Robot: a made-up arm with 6 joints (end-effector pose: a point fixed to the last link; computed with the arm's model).
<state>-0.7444 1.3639 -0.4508 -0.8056 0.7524 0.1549</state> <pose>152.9 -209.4 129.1 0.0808 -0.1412 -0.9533 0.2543</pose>
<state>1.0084 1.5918 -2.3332 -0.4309 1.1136 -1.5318</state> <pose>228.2 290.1 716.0 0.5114 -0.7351 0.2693 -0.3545</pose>
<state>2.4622 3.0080 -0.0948 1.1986 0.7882 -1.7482</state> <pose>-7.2 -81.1 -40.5 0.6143 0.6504 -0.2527 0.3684</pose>
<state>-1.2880 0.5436 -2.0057 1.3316 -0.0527 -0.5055</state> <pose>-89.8 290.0 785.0 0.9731 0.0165 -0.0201 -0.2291</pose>
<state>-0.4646 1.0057 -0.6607 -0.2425 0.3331 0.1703</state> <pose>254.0 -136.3 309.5 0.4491 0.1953 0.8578 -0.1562</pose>
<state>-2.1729 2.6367 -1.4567 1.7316 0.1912 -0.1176</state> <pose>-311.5 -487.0 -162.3 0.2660 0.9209 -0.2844 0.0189</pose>
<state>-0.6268 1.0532 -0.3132 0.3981 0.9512 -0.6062</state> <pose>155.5 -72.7 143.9 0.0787 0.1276 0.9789 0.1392</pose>
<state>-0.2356 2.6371 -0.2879 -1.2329 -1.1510 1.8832</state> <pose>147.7 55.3 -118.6 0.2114 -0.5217 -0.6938 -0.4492</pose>
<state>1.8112 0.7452 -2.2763 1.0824 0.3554 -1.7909</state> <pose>32.8 -265.6 828.7 0.8418 -0.1044 -0.1304 0.5133</pose>
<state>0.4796 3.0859 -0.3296 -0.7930 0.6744 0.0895</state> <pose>-10.3 -56.7 -117.6 0.7087 0.4834 -0.4990 0.1226</pose>
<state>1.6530 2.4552 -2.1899 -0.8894 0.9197 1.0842</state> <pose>4.1 719.7 192.8 0.4282 -0.4126 0.7937 0.1281</pose>
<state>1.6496 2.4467 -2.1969 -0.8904 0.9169 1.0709</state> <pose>6.5 719.7 201.9 0.4324 -0.4136 0.7903 0.1320</pose>
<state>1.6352 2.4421 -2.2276 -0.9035 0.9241 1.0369</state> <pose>17.8 721.1 218.5 0.4469 -0.4137 0.7823 0.1307</pose>
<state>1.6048 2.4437 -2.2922 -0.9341 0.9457 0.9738</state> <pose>42.2 722.6 245.4 0.4757 -0.4109 0.7685 0.1197</pose>
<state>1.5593 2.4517 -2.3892 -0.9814 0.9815 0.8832</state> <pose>79.0 720.8 282.0 0.5165 -0.4027 0.7496 0.0954</pose>
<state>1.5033 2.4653 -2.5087 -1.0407 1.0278 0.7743</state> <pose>123.9 711.4 324.1 0.5620 -0.3870 0.7288 0.0566</pose>
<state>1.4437 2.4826 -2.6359 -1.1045 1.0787 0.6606</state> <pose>169.8 693.2 365.8 0.6032 -0.3642 0.7096 0.0068</pose>
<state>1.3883 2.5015 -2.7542 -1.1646 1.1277 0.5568</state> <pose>209.9 669.3 401.0 0.6333 -0.3377 0.6948 -0.0460</pose>
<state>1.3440 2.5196 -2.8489 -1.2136 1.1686 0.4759</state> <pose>239.7 646.2 425.7 0.6509 -0.3132 0.6854 -0.0919</pose>
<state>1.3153 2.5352 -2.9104 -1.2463 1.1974 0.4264</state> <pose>258.0 630.1 438.3 0.6582 -0.2957 0.6812 -0.1235</pose>
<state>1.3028 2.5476 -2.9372 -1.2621 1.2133 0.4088</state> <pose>266.1 624.2 439.8 0.6592 -0.2874 0.6808 -0.1391</pose>
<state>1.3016 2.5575 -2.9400 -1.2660 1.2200 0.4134</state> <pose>267.8 625.8 434.1 0.6570 -0.2859 0.6827 -0.1432</pose>
